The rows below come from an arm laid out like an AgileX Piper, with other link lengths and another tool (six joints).
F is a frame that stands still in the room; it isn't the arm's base.
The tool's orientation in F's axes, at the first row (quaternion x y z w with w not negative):
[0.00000 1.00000 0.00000 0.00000]
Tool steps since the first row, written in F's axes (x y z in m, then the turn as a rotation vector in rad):
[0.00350 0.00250 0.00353 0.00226 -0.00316 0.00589]
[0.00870 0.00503 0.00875 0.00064 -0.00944 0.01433]
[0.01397 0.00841 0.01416 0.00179 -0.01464 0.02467]
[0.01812 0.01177 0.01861 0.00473 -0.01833 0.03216]
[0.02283 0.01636 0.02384 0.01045 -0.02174 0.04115]
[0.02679 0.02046 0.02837 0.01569 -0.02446 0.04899]
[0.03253 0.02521 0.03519 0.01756 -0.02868 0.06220]
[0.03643 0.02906 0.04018 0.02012 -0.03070 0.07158]
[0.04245 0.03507 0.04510 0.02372 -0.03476 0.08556]
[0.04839 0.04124 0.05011 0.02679 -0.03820 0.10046]
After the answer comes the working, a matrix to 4 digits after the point.
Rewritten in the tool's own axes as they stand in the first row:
[-0.00350 0.00250 -0.00353 -0.00226 -0.00316 -0.00589]
[-0.00870 0.00503 -0.00875 -0.00064 -0.00944 -0.01433]
[-0.01397 0.00841 -0.01416 -0.00179 -0.01464 -0.02467]
[-0.01812 0.01177 -0.01861 -0.00473 -0.01833 -0.03216]
[-0.02283 0.01636 -0.02384 -0.01045 -0.02174 -0.04115]
[-0.02679 0.02046 -0.02837 -0.01569 -0.02446 -0.04899]
[-0.03253 0.02521 -0.03519 -0.01756 -0.02868 -0.06220]
[-0.03643 0.02906 -0.04018 -0.02012 -0.03070 -0.07158]
[-0.04245 0.03507 -0.04510 -0.02372 -0.03476 -0.08556]
[-0.04839 0.04124 -0.05011 -0.02679 -0.03820 -0.10046]

The tool's axes in the first row as the columns of a matrix, in F's axes (rounded; the answer above uses it unrounded):
[-1.0000 0.0000 0.0000]
[0.0000 1.0000 0.0000]
[0.0000 0.0000 -1.0000]

